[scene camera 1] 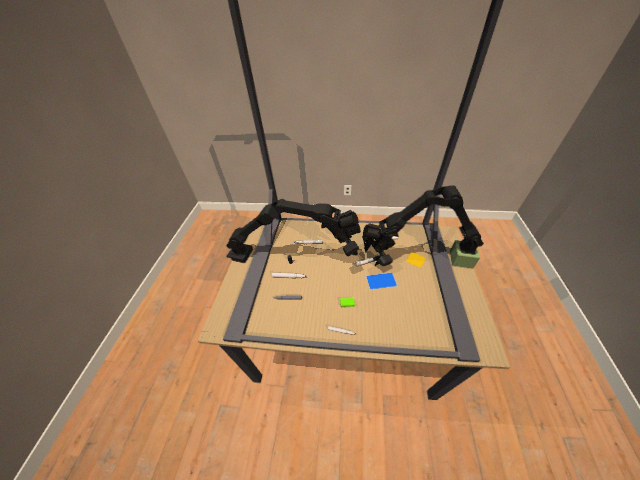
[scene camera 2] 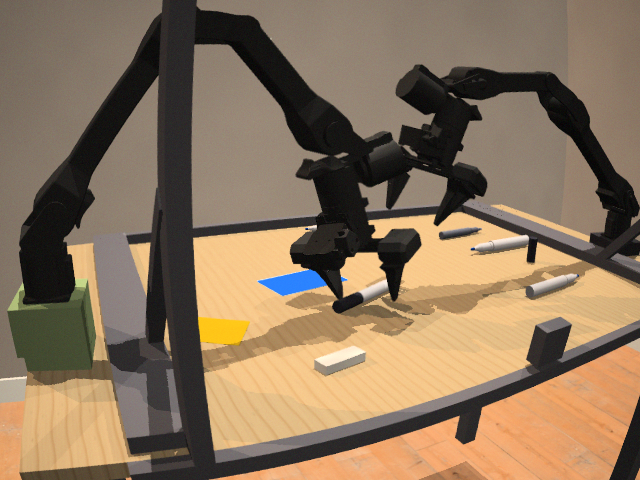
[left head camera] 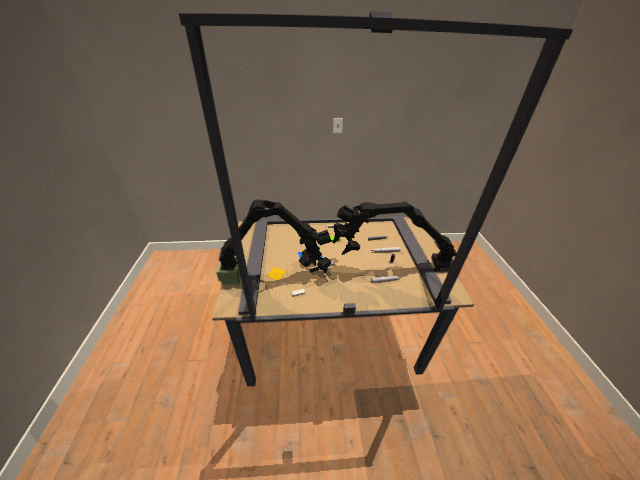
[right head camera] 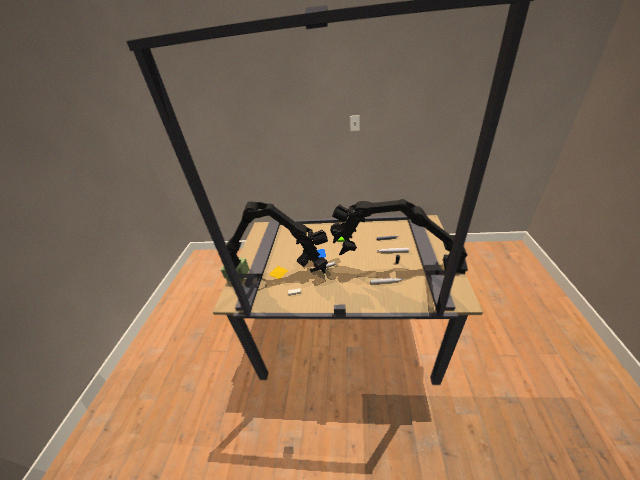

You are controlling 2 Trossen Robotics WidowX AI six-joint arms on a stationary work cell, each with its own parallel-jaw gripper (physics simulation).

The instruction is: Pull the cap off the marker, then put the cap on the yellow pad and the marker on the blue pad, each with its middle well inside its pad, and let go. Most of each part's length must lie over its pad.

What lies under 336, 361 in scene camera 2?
A white block.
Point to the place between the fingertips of the left gripper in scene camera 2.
At 367, 299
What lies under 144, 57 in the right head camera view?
A dark frame post.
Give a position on a yellow pad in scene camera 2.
219, 331
